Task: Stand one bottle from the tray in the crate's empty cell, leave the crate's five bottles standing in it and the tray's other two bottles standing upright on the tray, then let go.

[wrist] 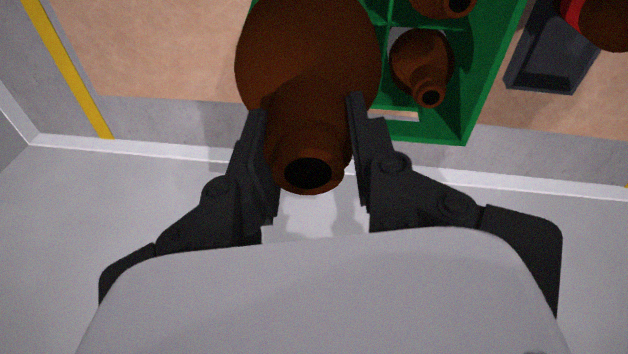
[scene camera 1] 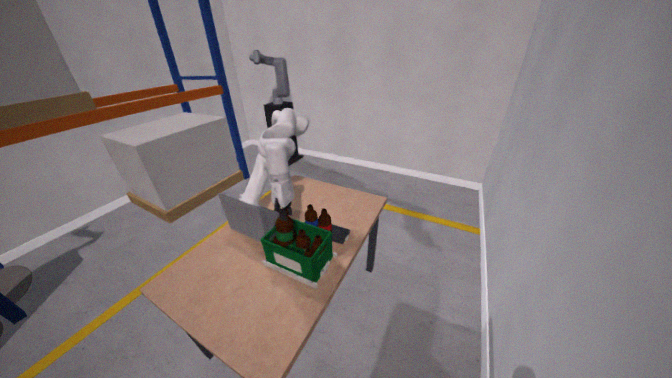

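Pixels of known places: gripper, fingertip midpoint: (wrist: pixel 312 127) (scene camera 1: pixel 286 217); arm's base, link origin: (scene camera 1: pixel 249 203).
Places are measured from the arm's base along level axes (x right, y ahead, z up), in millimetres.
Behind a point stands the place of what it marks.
Observation:
My gripper (scene camera 1: pixel 283 210) {y 429, x 142, z 164 mm} (wrist: pixel 312 127) {y 429, x 142, z 164 mm} is shut on the neck of a brown bottle with a green label (scene camera 1: pixel 285 225) {y 444, x 168, z 148 mm} (wrist: pixel 309 50) {y 395, x 146, z 158 mm}. The bottle is roughly upright at the left part of the green crate (scene camera 1: pixel 321 265) {y 555, x 100, z -103 mm} (wrist: pixel 452 131) {y 542, x 1, z -1 mm}. Its label shows above the crate's front rim; its base is hidden. Brown bottles stand in the crate, among them one near the middle (scene camera 1: pixel 302 241) {y 427, x 64, z -41 mm} and one in a corner cell (wrist: pixel 422 55) {y 479, x 48, z -40 mm}. A blue-labelled bottle (scene camera 1: pixel 311 214) {y 342, x -132, z -44 mm} and a red-labelled bottle (scene camera 1: pixel 325 218) {y 431, x -139, z -43 mm} (wrist: pixel 607 25) {y 421, x -126, z -48 mm} stand upright by the dark tray (scene camera 1: pixel 341 234) {y 510, x -175, z -156 mm} (wrist: pixel 550 47) {y 490, x -155, z -155 mm}, behind the crate.
A grey upright panel (scene camera 1: pixel 247 217) {y 90, x 97, z -1 mm} stands on the wooden table (scene camera 1: pixel 235 300) {y 303, x 408, z -161 mm} to the left of the crate and arm. The crate is on a thin white base (scene camera 1: pixel 292 275) {y 451, x 191, z -138 mm}. A blue and orange rack (scene camera 1: pixel 232 125) with a large pale box (scene camera 1: pixel 190 160) stands to the left.

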